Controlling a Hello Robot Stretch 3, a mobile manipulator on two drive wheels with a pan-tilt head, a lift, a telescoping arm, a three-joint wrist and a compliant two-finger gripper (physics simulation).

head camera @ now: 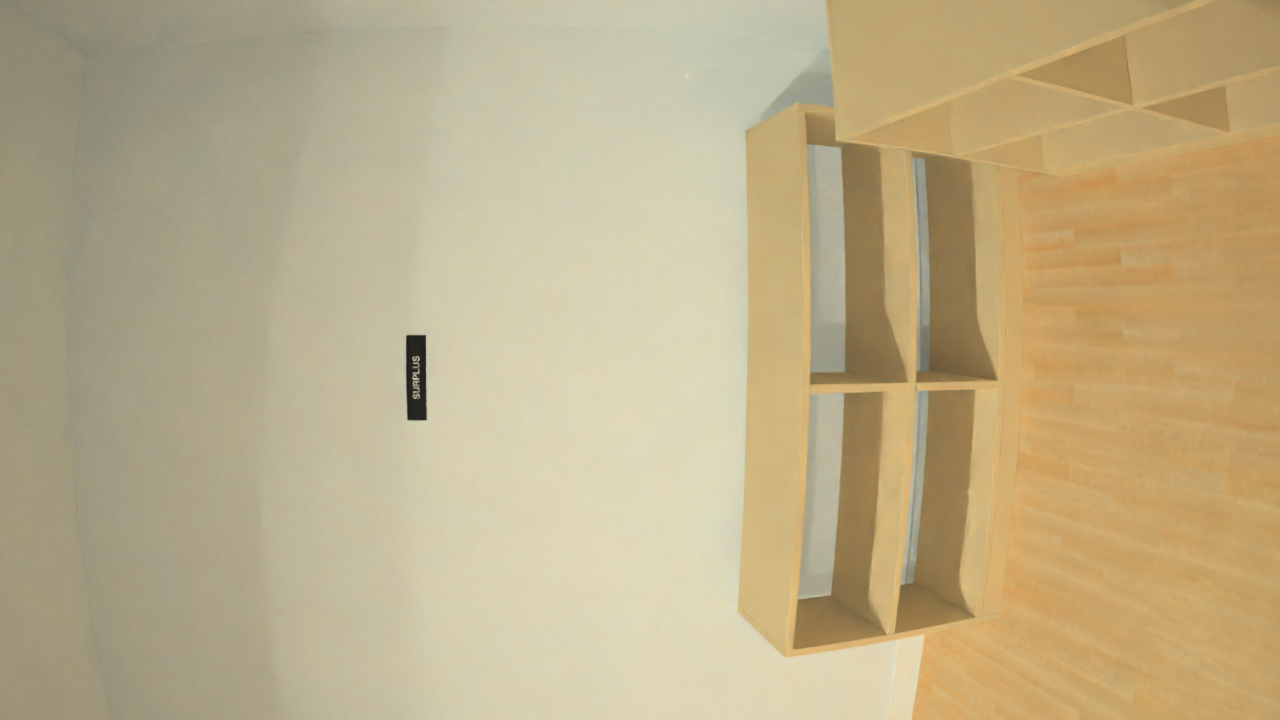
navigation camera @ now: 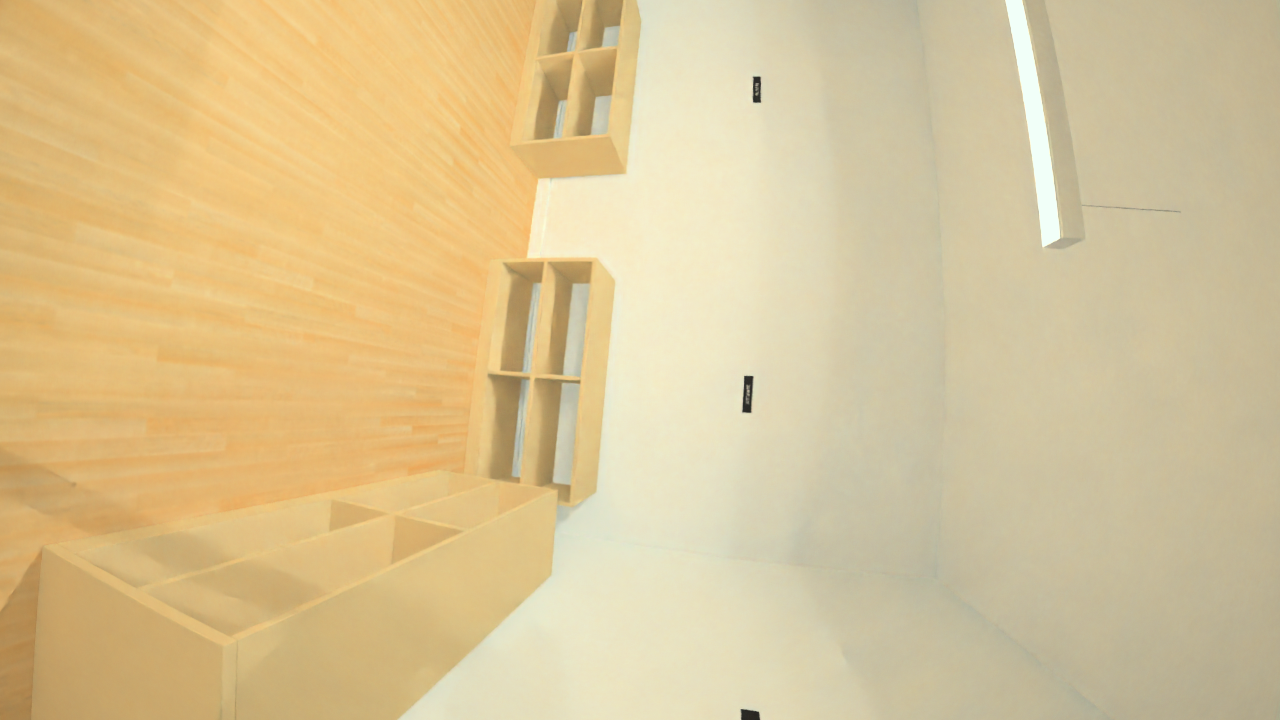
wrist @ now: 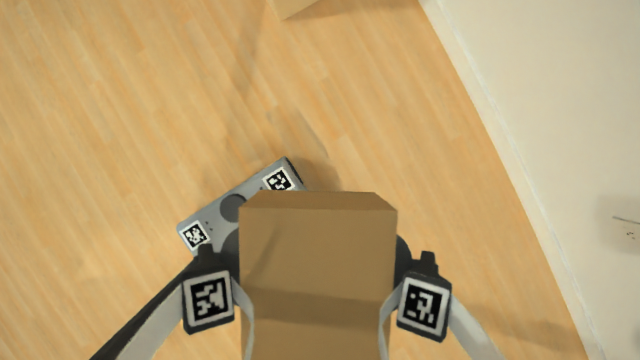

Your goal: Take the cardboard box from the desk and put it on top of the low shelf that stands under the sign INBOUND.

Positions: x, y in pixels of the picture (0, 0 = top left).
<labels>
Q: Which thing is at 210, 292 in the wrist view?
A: My gripper.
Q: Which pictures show the brown cardboard box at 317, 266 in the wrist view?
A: The wrist view only.
</labels>
